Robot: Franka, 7 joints.
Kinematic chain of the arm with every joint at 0, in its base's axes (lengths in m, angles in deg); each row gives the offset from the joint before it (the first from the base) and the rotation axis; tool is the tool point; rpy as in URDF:
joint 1: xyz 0 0 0.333 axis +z
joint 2: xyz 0 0 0 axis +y
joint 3: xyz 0 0 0.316 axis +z
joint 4: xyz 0.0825 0 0 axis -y
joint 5: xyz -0.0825 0 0.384 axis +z
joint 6: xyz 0 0 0 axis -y
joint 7: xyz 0.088 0 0 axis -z
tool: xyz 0 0 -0.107 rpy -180 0 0
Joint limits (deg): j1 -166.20..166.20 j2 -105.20..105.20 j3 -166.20..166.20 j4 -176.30..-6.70 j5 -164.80..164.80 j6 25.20..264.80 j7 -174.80..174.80
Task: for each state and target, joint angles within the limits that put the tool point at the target. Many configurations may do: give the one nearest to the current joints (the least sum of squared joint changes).
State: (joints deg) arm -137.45 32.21 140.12 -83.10 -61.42 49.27 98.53
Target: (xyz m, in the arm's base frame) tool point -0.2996 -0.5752 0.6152
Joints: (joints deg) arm -157.61 66.32 116.22 -57.79 -73.39 58.67 98.53
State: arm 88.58 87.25 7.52 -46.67 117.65 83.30 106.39
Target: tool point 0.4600 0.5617 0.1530
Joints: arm 48.39 71.41 -14.14 -61.13 110.73 63.27 106.39
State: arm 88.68 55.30 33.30 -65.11 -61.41 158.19 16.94
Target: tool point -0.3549 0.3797 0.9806
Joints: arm 94.75 13.97 44.75 -50.19 -62.20 170.07 16.94
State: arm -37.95 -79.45 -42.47 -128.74 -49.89 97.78 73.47
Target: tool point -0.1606 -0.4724 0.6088
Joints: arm -14.42 -68.35 -57.54 -115.24 -54.17 106.74 73.47
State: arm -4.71 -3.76 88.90 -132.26 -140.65 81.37 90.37
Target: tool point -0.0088 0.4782 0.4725
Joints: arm 10.39 -16.93 87.91 -141.25 -134.51 59.78 90.37
